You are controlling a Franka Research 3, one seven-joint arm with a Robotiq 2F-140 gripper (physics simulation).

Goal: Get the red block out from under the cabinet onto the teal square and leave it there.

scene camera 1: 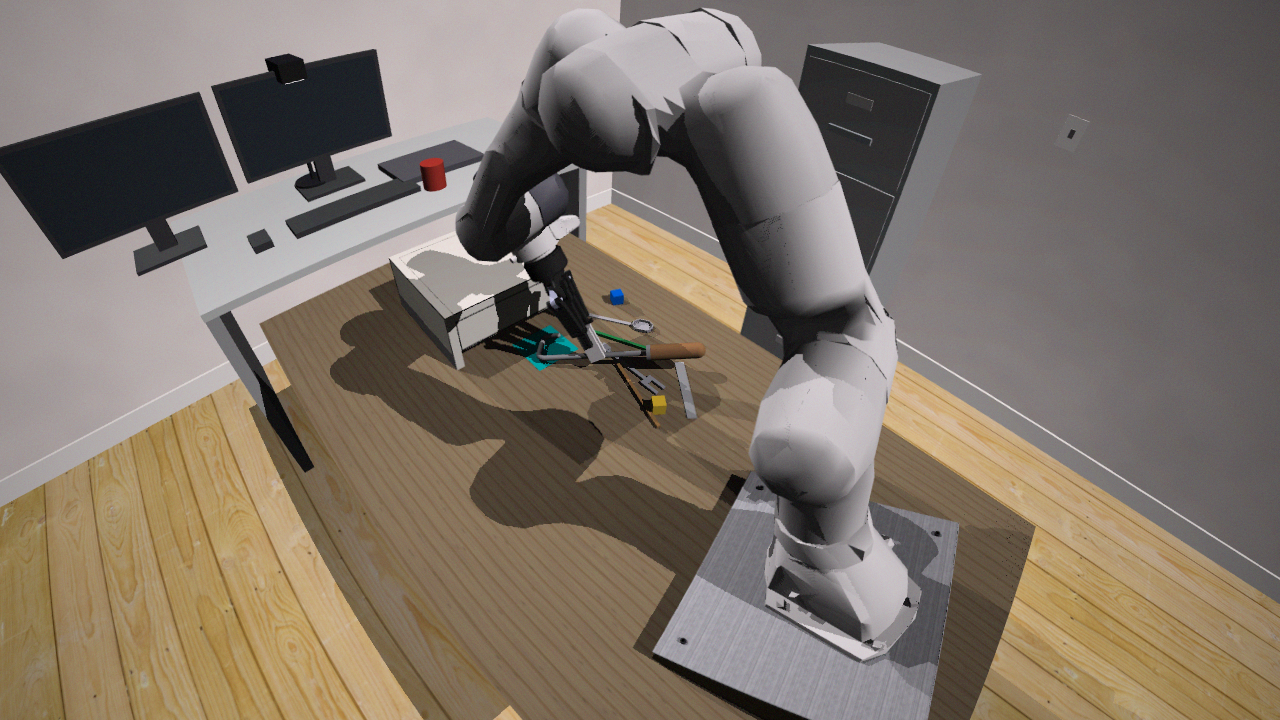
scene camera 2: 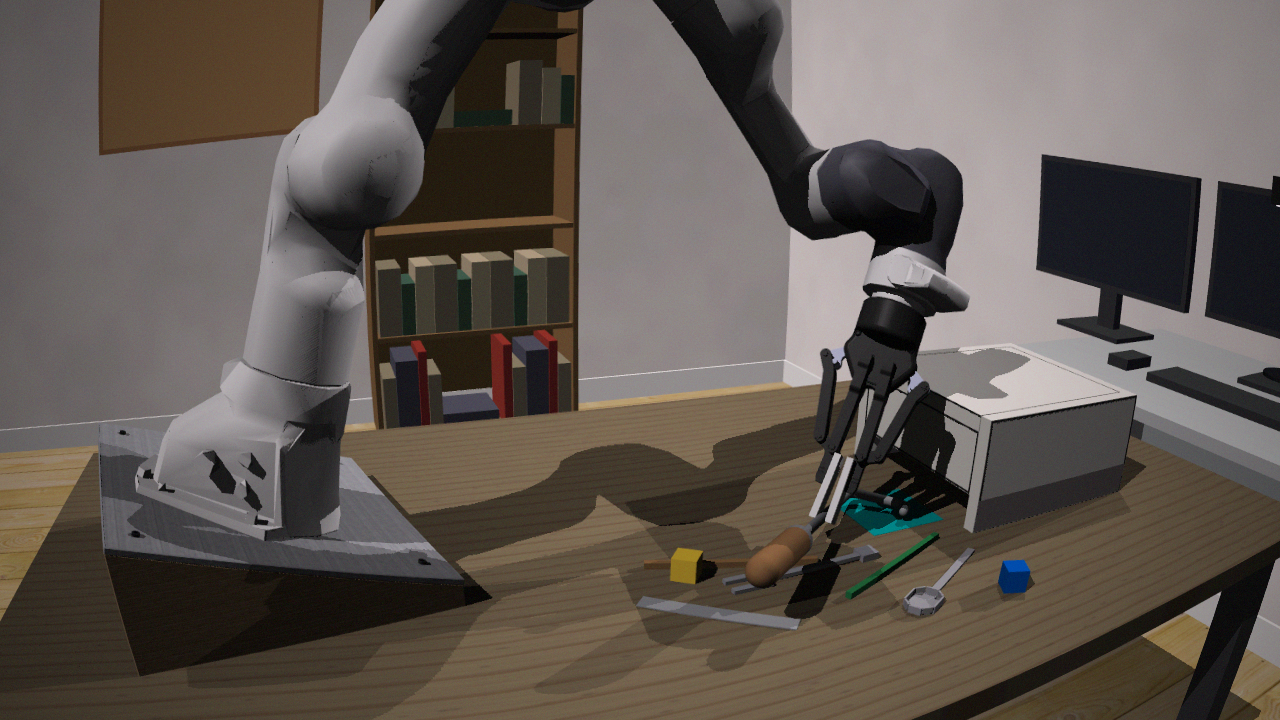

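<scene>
The red block does not show in either view. The white cabinet (scene camera 1: 483,282) (scene camera 2: 1056,447) stands on the table, with a dark gap under its front. The teal square (scene camera 1: 556,338) (scene camera 2: 881,522) lies in front of it, partly shadowed. My gripper (scene camera 1: 596,351) (scene camera 2: 828,512) is shut on the metal shaft of a hooked tool with a wooden handle (scene camera 1: 677,351) (scene camera 2: 778,557). The handle points away from the cabinet. The tool's bent metal end is over the teal square in both views; whether it touches the square is unclear.
A blue block (scene camera 1: 616,296) (scene camera 2: 1014,576), a ladle (scene camera 1: 641,325) (scene camera 2: 922,600), a green stick (scene camera 2: 892,565), a fork (scene camera 1: 651,383), a brown stick (scene camera 1: 638,396), a yellow block (scene camera 1: 658,404) (scene camera 2: 686,565) and a flat grey strip (scene camera 1: 684,389) (scene camera 2: 717,613) lie near the tool.
</scene>
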